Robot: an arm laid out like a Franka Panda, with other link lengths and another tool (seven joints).
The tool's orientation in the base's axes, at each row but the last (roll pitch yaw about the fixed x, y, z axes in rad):
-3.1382, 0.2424, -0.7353
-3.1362, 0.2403, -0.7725
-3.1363, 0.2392, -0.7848
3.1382, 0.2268, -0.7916
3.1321, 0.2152, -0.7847
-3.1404, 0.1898, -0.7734
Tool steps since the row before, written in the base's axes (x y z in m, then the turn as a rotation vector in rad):
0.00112, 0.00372, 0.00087, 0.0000, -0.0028, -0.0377
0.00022, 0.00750, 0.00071, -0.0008, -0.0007, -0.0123
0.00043, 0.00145, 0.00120, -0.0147, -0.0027, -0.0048
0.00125, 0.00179, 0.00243, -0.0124, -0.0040, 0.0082
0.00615, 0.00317, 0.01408, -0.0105, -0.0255, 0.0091
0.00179, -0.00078, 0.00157, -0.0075, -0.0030, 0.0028
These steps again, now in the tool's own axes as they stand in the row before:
-0.00182, -0.00351, -0.00043, 0.0109, 0.0022, 0.0361
-0.00510, -0.00552, 0.00055, 0.0028, 0.0011, 0.0120
-0.00098, -0.00134, -0.00099, -0.0071, 0.0123, 0.0066
-0.00093, -0.00214, -0.00229, -0.0076, 0.0117, -0.0066
-0.00094, -0.00645, -0.01427, 0.0084, 0.0256, -0.0109
0.00150, -0.00069, -0.00189, -0.0037, 0.0074, -0.0021

